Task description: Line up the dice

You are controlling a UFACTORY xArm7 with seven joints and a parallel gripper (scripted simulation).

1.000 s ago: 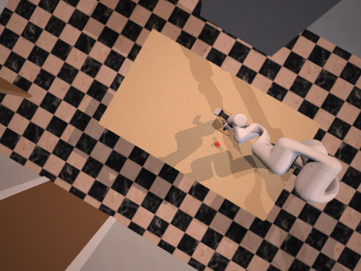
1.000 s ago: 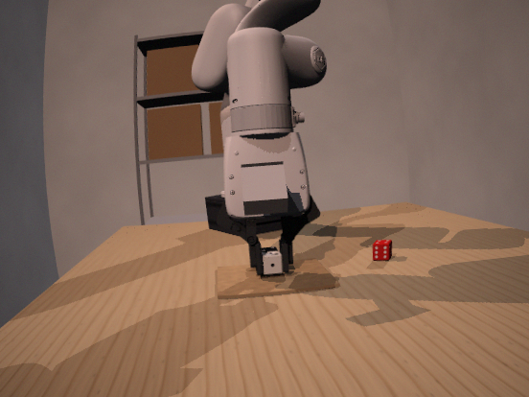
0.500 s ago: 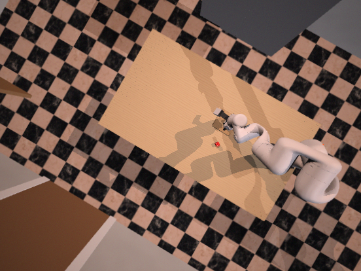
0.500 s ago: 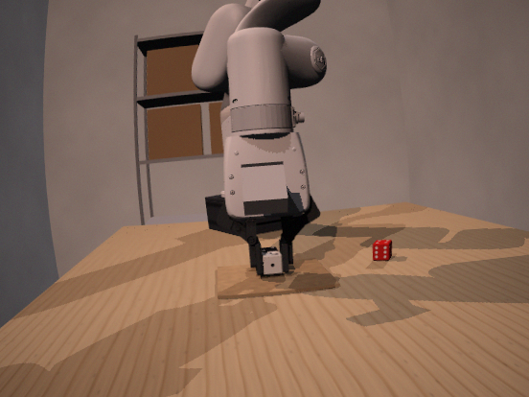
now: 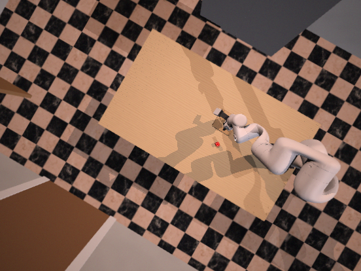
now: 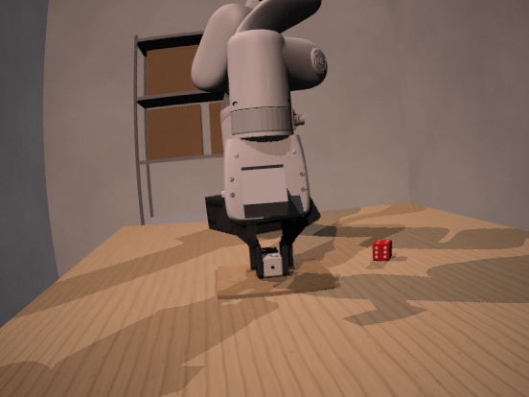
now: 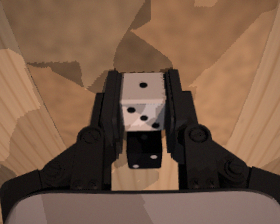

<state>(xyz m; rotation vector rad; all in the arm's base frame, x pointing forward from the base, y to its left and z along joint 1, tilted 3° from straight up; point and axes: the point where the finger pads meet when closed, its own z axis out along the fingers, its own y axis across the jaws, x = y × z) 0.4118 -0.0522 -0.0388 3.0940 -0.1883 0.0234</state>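
My gripper is now 10 mm above the white die. Round my hand: thin mat (20 mm below); then red die (10 mm behind, 160 mm to the left, 10 mm below); then black die (50 mm behind, 10 mm to the left, 10 mm below).
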